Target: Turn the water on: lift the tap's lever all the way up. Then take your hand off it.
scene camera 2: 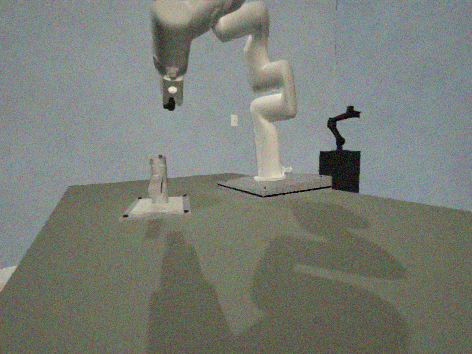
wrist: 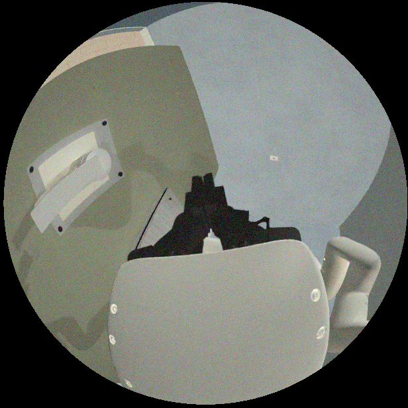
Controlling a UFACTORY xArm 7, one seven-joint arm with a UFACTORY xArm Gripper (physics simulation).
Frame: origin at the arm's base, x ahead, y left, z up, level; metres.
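Seen in the pictures: gripper, fingertip midpoint: (scene camera 2: 169,106); arm's base, link origin: (scene camera 2: 270,178).
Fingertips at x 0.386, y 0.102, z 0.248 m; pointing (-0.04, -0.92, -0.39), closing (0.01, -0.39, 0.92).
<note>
Offsets run from my fingertips to a thing's top centre. "spot": to the spot under its first point. Level surfaces: height alone.
The tap @(spot: dx +0.038, dy +0.033, dz -0.260 m) (scene camera 2: 161,197) (wrist: 102,163) is a pale upright column on a flat plate with dark corner screws. Its long flat lever @(spot: dx +0.052, dy +0.107, dz -0.211 m) (scene camera 2: 156,184) (wrist: 67,193) reaches from the column toward the lower left in the wrist view. In the scene view the lever is seen nearly end-on, so its exact tilt is hard to tell. My gripper (scene camera 2: 169,104) (wrist: 205,187) is shut with nothing between its black fingers. It hangs well above the tap, a little to its right in the scene view, and does not touch the lever.
The arm's grey base plate (scene camera 2: 300,186) (wrist: 161,220) is on the green table @(dz -0.294 m) (scene camera 2: 100,270) (wrist: 150,75), right of the tap in the scene view. A black pedestal (scene camera 2: 340,170) with a small dark arm (scene camera 2: 336,131) stands beyond the table. A blue wall (scene camera 2: 90,75) (wrist: 300,100) is behind.
</note>
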